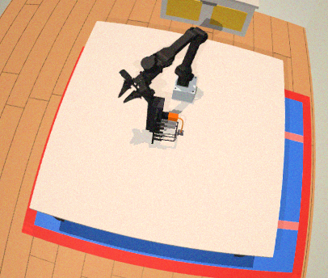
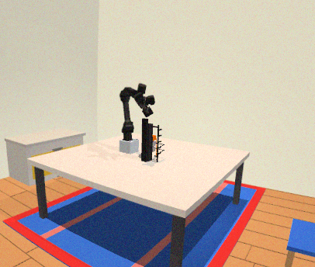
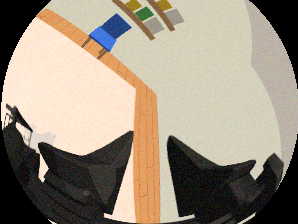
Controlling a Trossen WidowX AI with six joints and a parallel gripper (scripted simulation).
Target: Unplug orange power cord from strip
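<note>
My gripper tip is now 22 cm above the orange plug, 21 cm to the right of it and 9 cm past it. Also, from my gripper tip: black power strip: 25 cm below, 14 cm to the left, 9 cm behind.
</note>
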